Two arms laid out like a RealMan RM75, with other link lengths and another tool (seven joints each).
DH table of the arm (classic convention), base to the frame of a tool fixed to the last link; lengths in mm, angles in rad. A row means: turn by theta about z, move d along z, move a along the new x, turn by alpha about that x. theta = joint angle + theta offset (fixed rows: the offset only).
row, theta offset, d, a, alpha
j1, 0, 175.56, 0, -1.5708
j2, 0, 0, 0, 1.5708
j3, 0, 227.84, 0, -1.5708
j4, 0, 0, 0, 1.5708
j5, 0, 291.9, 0, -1.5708
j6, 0, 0, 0, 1.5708
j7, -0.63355, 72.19, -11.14, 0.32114
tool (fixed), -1.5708, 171.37, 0, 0
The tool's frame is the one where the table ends.
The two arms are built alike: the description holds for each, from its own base.
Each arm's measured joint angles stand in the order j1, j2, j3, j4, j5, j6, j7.
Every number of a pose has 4 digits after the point. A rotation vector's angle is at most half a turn.
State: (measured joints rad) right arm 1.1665 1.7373 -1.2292 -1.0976 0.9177 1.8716 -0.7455; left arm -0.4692 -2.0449 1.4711 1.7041 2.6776 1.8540 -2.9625
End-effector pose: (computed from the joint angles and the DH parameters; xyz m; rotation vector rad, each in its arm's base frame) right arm -0.0341 0.5108 -0.0234 -1.6488 -2.4999 -0.6997; left arm -0.2115 0.3596 -0.0444 0.0996 -2.1954 -0.2149
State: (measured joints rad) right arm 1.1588 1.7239 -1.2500 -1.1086 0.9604 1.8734 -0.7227; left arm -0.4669 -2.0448 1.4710 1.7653 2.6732 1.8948 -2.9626
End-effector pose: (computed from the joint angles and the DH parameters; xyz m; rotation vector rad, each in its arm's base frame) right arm -0.0371 0.5063 -0.0239 -1.6612 -2.4962 -0.6768; left arm -0.1994 0.3542 -0.0361 0.0659 -2.1947 -0.2261
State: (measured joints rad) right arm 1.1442 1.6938 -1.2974 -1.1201 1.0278 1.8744 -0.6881; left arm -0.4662 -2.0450 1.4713 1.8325 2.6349 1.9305 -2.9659
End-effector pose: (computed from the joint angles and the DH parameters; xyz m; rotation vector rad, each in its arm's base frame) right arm -0.0365 0.4998 -0.0252 -1.6901 -2.4984 -0.6577; left arm -0.1809 0.3475 -0.0327 0.0132 -2.2244 -0.2329
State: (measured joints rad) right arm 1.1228 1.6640 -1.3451 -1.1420 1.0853 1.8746 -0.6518; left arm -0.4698 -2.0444 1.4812 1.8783 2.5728 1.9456 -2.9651
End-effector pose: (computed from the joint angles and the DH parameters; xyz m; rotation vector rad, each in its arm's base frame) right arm -0.0325 0.4935 -0.0257 -1.7211 -2.4989 -0.6557; left arm -0.1613 0.3417 -0.0378 -0.0626 -2.2719 -0.2233
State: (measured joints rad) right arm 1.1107 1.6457 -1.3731 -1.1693 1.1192 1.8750 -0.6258; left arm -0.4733 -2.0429 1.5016 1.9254 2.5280 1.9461 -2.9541
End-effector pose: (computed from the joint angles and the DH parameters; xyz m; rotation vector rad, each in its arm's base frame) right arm -0.0336 0.4883 -0.0252 -1.7261 -2.5033 -0.6591; left arm -0.1420 0.3383 -0.0425 -0.1596 -2.3022 -0.2301
